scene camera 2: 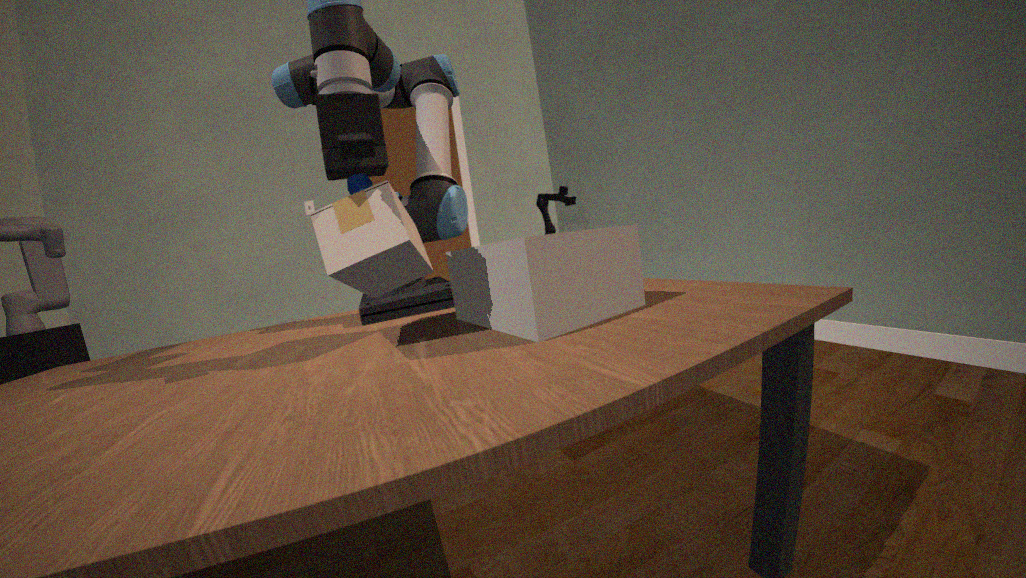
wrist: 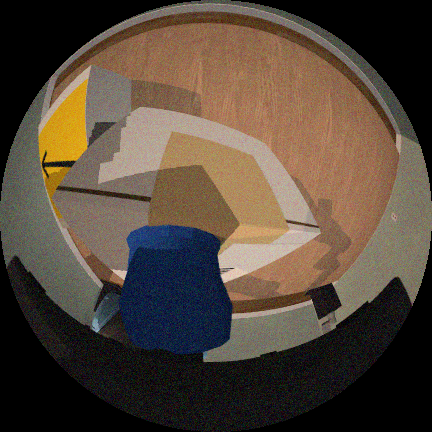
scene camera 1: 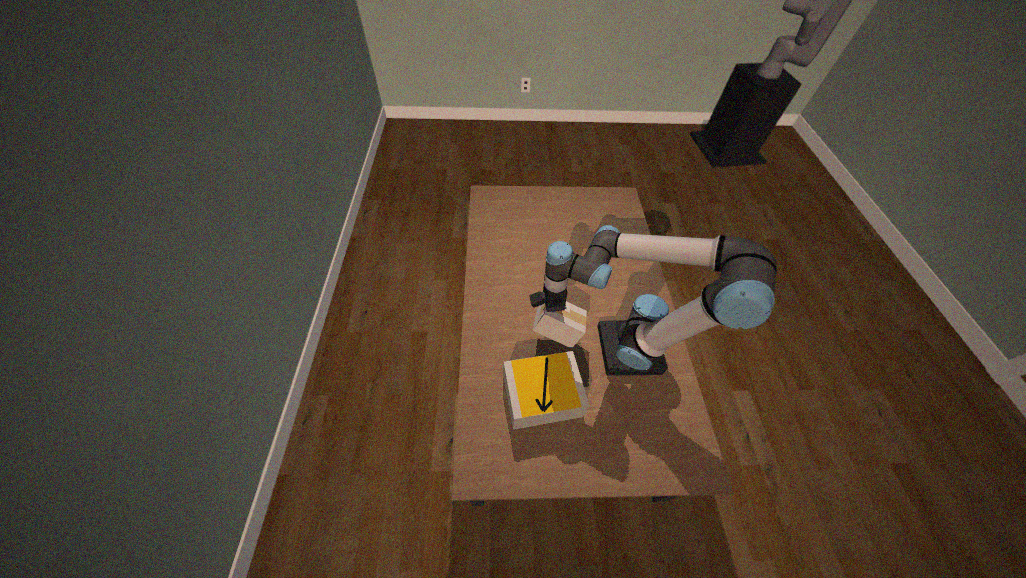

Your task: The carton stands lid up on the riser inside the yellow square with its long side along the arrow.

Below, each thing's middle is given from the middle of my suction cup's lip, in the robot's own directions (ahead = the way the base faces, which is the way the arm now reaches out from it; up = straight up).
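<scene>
The carton [scene camera 2: 368,241] is 8 cm below my suction cup, and it's 3 cm behind it and 2 cm to the left of it. As for the riser [scene camera 2: 538,287], that's 16 cm below my suction cup, 6 cm ahead of it and 24 cm to the left of it.
</scene>
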